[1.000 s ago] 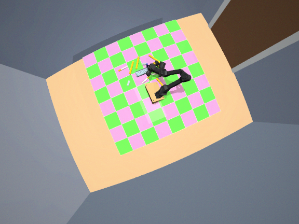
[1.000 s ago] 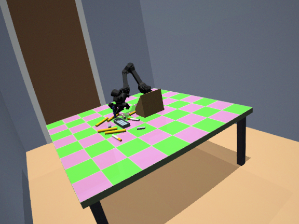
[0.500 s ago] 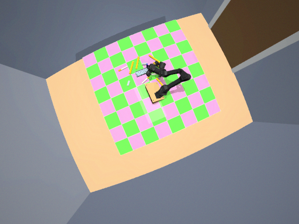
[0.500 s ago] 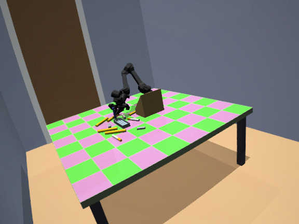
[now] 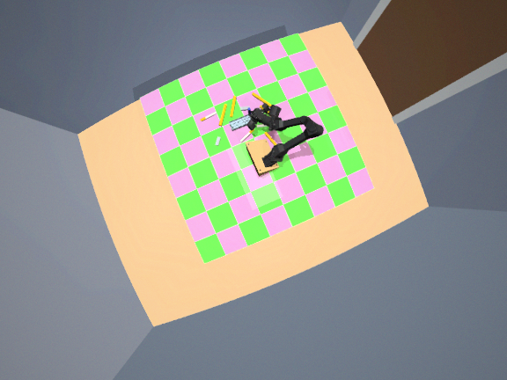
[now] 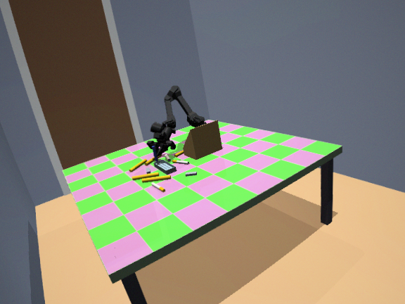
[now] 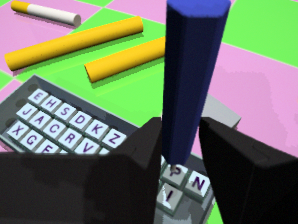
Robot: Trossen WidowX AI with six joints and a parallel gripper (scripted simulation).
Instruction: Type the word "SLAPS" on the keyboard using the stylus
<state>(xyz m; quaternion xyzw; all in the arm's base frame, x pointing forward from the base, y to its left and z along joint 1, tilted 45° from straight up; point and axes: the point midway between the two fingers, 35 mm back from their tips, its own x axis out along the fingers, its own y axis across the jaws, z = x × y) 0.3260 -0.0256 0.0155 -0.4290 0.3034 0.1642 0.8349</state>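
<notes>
The grey block is 7 cm ahead of my gripper tip, 1 cm to the left of it and 6 cm below it. Round my gripper tip: blue stylus: 2 cm below.
</notes>
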